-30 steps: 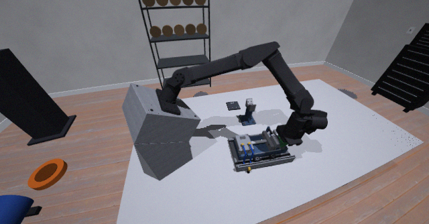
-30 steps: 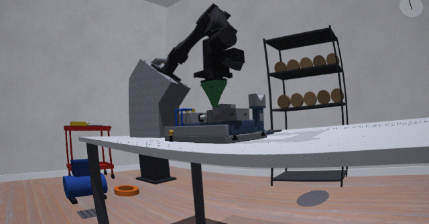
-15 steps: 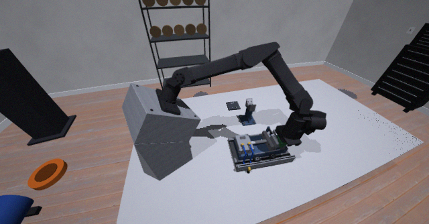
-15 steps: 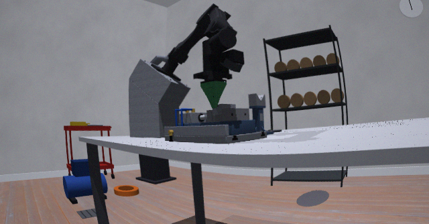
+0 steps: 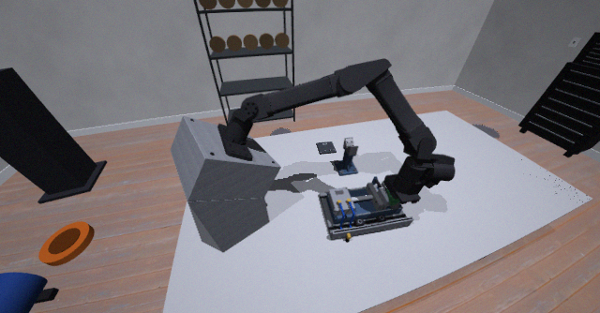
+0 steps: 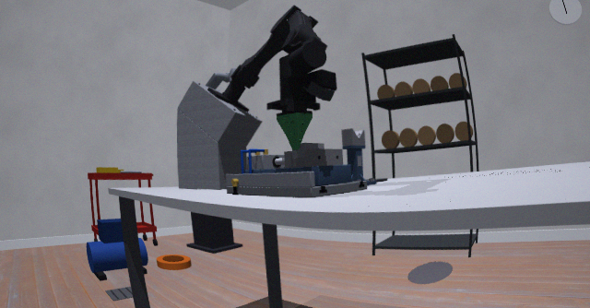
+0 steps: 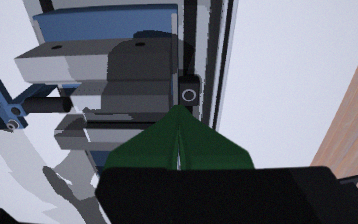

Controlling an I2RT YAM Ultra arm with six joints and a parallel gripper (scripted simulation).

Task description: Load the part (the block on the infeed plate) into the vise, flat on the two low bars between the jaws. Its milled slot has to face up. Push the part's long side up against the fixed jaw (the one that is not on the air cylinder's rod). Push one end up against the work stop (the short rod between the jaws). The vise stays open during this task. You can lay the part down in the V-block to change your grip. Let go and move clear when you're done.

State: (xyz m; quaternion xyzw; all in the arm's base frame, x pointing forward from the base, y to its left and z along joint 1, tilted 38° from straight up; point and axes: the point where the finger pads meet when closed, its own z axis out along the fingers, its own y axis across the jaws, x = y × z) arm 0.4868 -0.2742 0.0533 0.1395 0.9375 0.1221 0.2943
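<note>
Right now my hand is 3 cm to the right of the part and 1 cm short of it. Also, from my hand: work stop 10 cm to the left, 3 cm ahead, 2 cm below; then fixed jaw 5 cm to the left, 4 cm ahead, 3 cm below; then moving jaw 6 cm to the left, 3 cm below, 2 cm behind.
</note>
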